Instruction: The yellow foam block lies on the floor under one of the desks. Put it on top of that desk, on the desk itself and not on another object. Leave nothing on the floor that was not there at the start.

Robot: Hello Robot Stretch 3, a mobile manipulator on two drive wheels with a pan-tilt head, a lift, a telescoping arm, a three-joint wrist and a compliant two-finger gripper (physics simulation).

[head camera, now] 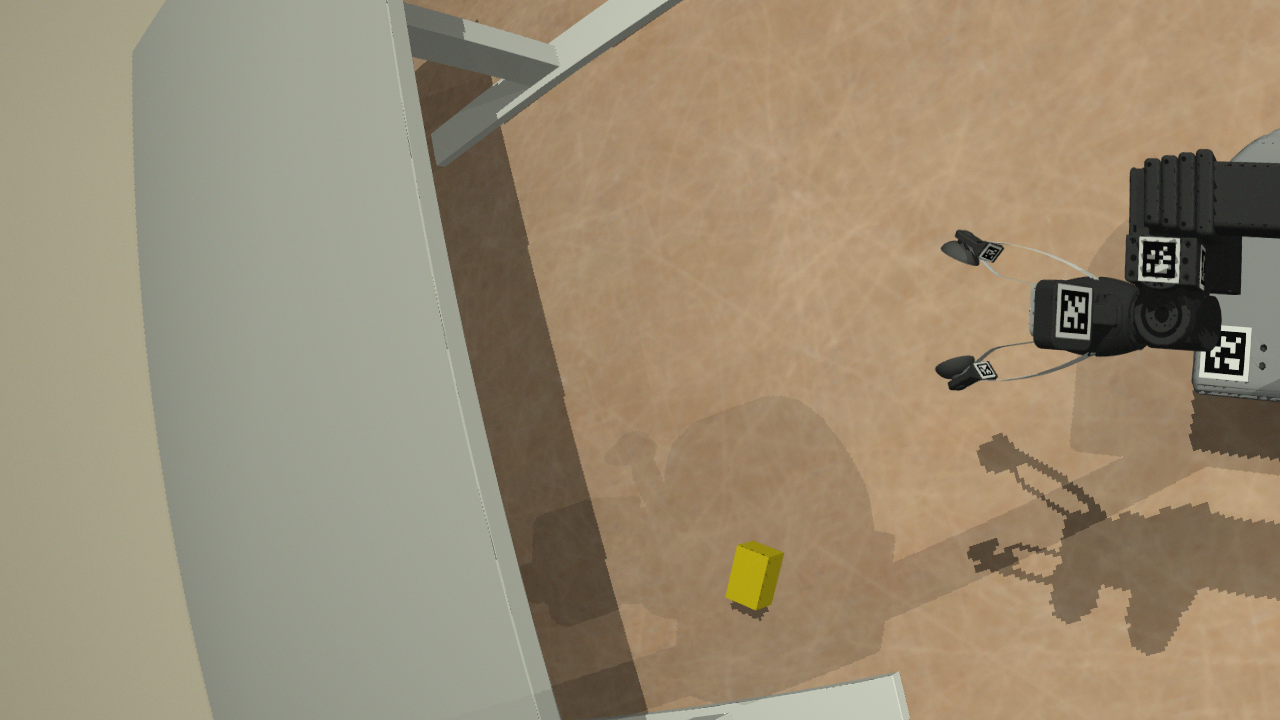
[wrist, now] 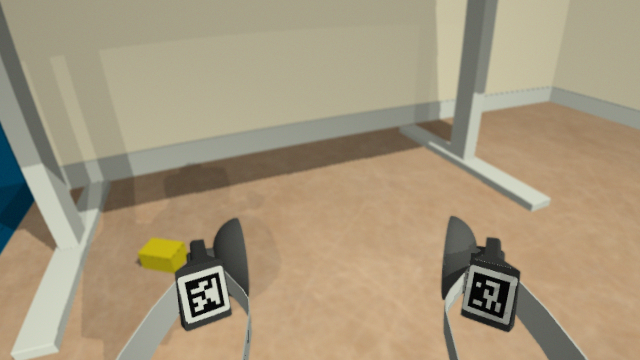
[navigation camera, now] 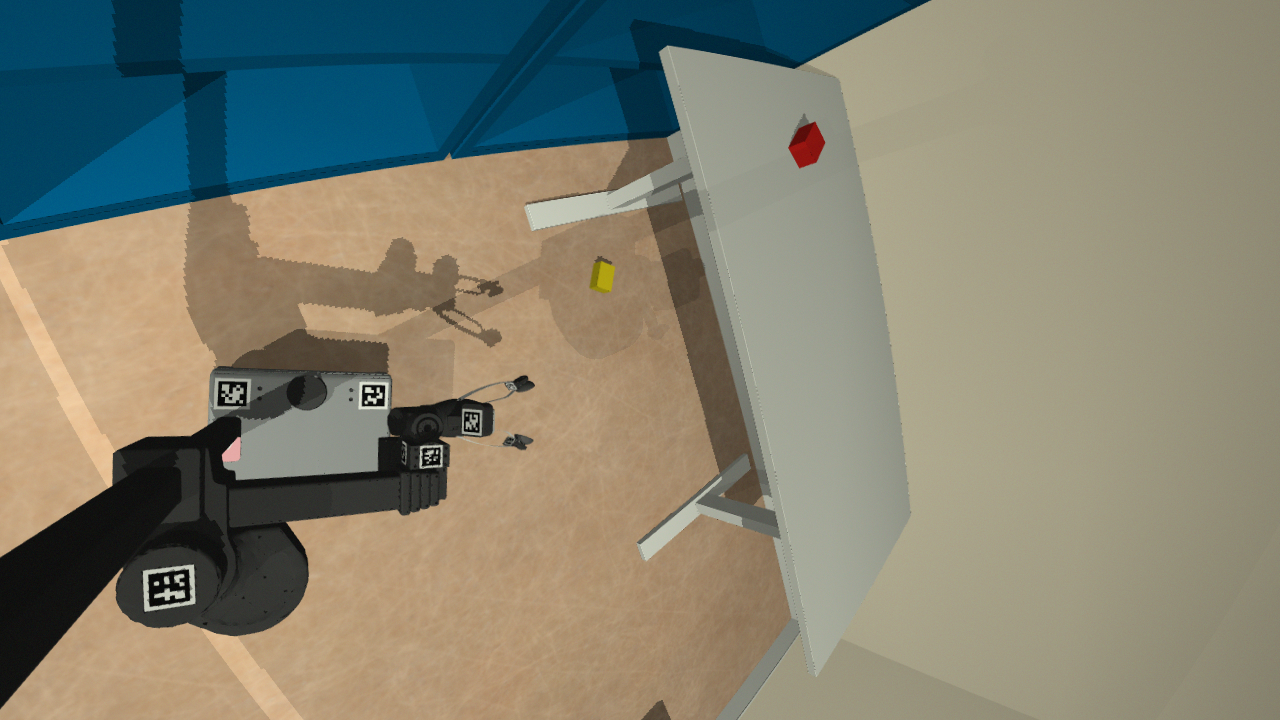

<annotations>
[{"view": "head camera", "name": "my gripper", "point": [944,309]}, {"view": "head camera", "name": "yellow foam block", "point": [756,567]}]
</annotations>
